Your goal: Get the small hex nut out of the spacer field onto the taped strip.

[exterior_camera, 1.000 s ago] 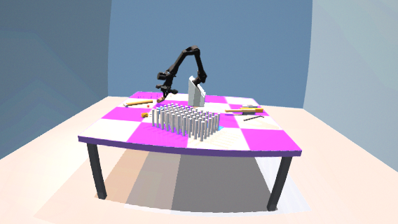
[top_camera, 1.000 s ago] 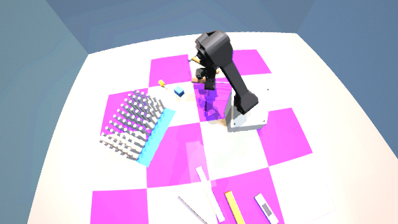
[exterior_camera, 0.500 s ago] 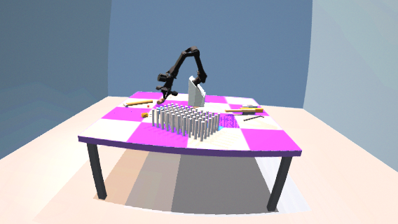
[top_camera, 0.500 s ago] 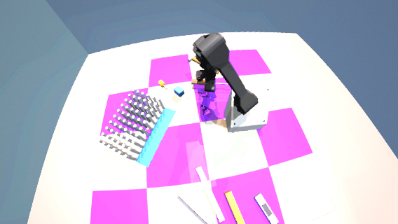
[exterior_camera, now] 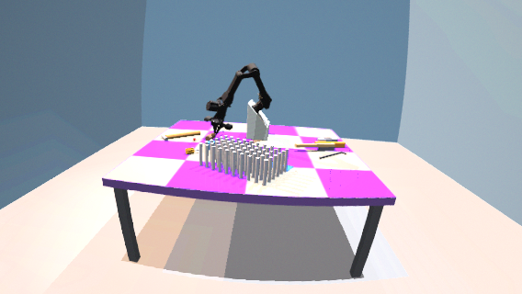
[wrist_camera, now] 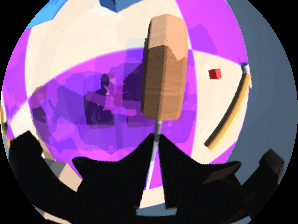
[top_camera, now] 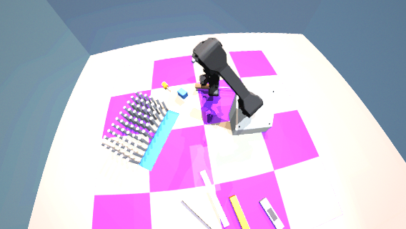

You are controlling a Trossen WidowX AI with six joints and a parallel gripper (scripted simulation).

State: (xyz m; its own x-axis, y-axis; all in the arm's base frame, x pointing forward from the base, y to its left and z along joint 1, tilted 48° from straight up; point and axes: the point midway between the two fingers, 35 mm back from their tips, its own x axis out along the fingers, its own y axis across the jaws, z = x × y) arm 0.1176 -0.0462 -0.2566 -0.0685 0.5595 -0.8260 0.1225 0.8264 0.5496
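The red bead lies 120 mm to the right of my gripper tip, 80 mm ahead of it and 20 mm below it. Round my gripper tip: hook tool (30 mm behind, 10 mm to the left); small screwdriver (330 mm ahead, 40 mm to the right, 10 mm below); blue cube (200 mm ahead, 30 mm to the left, 10 mm below).
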